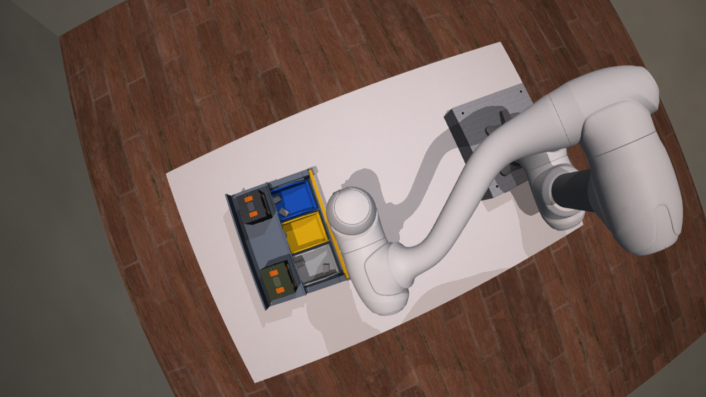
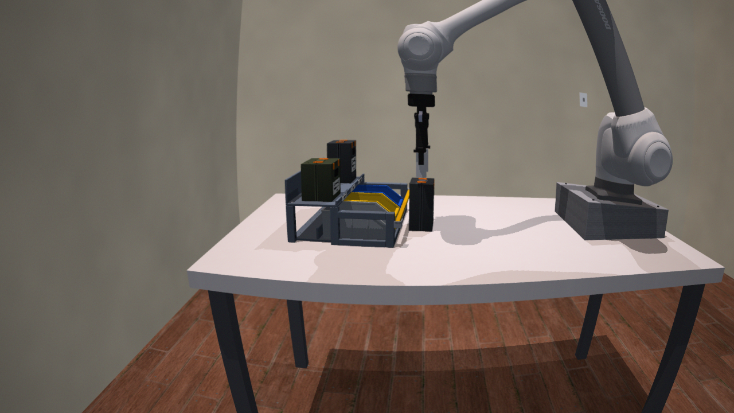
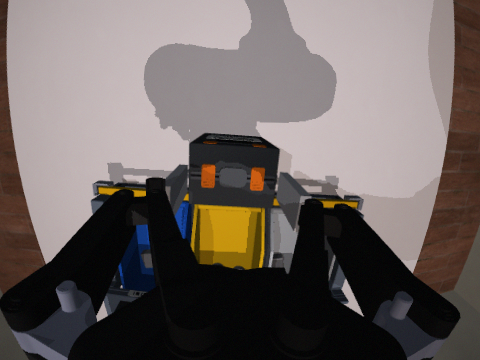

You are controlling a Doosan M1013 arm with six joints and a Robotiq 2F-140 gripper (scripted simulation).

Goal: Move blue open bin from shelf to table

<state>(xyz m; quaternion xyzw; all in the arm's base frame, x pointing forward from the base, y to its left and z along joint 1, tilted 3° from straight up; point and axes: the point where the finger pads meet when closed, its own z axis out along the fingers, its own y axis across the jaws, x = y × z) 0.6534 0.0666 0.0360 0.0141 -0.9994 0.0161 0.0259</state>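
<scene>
The black box lies 110 mm below my hand. From my hand the other things lie so: yellow bar 50 mm ahead, 110 mm below; then blue open bin 160 mm ahead, 100 mm to the right, 130 mm below; then yellow bin 150 mm ahead, 10 mm to the left, 130 mm below.
</scene>
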